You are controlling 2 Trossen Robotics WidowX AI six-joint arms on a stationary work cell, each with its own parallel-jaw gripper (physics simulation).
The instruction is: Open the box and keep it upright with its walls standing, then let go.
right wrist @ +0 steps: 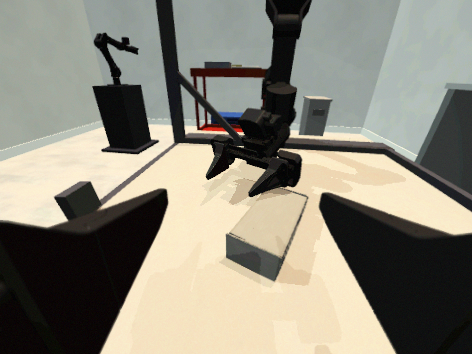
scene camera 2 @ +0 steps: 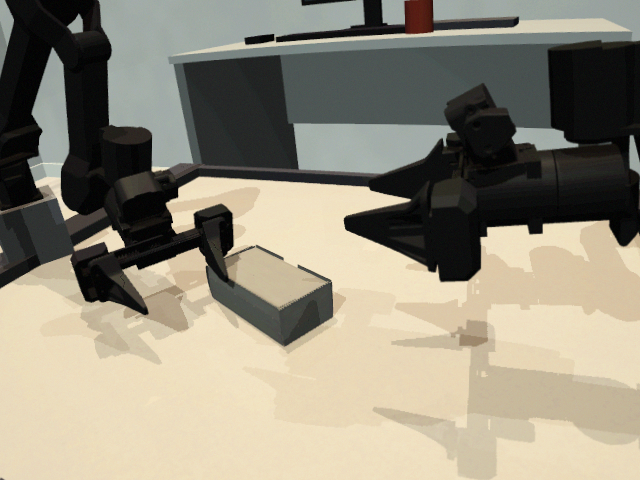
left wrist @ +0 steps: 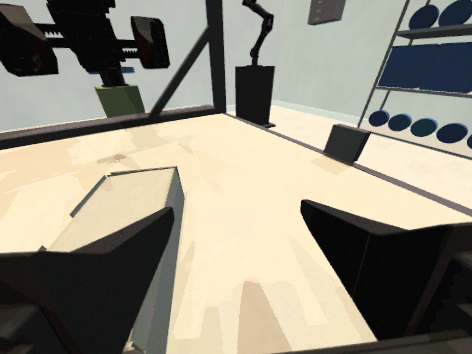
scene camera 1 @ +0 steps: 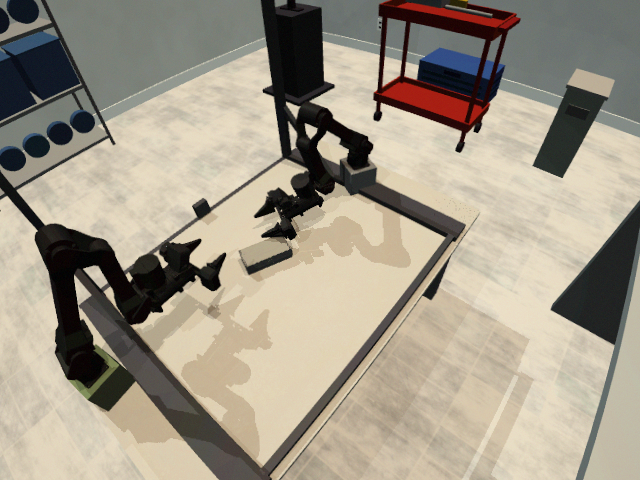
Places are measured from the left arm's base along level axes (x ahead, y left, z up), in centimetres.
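Where they show: left gripper, fingertip midpoint: (right wrist: 226,185) (scene camera 2: 188,295) (left wrist: 238,209) (scene camera 1: 257,226); right gripper, fingertip midpoint: (right wrist: 245,197) (scene camera 2: 358,202) (left wrist: 107,46) (scene camera 1: 213,246); left arm's base, origin of the base link: (scene camera 2: 20,200) (scene camera 1: 358,163); right arm's base, origin of the base link: (left wrist: 115,86) (scene camera 1: 91,370).
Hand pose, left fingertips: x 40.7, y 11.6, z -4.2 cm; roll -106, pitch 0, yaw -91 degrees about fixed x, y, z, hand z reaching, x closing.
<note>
Things, the pixels of their top centre, and the offset from my left fingertips. Level surfaces: height alone.
- box, middle of its top: (left wrist: 112,221) (scene camera 2: 263,271) (right wrist: 273,210) (scene camera 1: 264,248) dz -0.8, dx +0.3, dy +9.0 cm
- small dark block, middle of its top: (left wrist: 351,127) (right wrist: 73,188) (scene camera 1: 199,202) dz +0.3, dx +16.0, dy -19.4 cm
- table, its level: dz -5.5 cm
The box (scene camera 1: 265,254) (scene camera 2: 273,281) (left wrist: 125,200) (right wrist: 270,220) stands flat on the table, with grey sides and a pale top that looks closed, bordered by thin dark edges. My left gripper (scene camera 1: 260,224) (scene camera 2: 186,296) (left wrist: 238,209) (right wrist: 226,185) is open and low. One of its fingers is at the box's near-left side in scene camera 2 and hides part of it; I cannot tell if they touch. The other finger is out over the table. My right gripper (scene camera 1: 211,246) (scene camera 2: 358,203) is open and empty, above the table and apart from the box.
A small dark block (scene camera 1: 201,208) (left wrist: 347,143) (right wrist: 78,200) is at the table's edge. Dark rails (scene camera 1: 408,209) (scene camera 2: 279,174) border the table (scene camera 1: 330,320). A dark upright post (scene camera 1: 279,82) (right wrist: 171,75) rises at a corner. A red cart (scene camera 1: 431,107) stands beyond.
</note>
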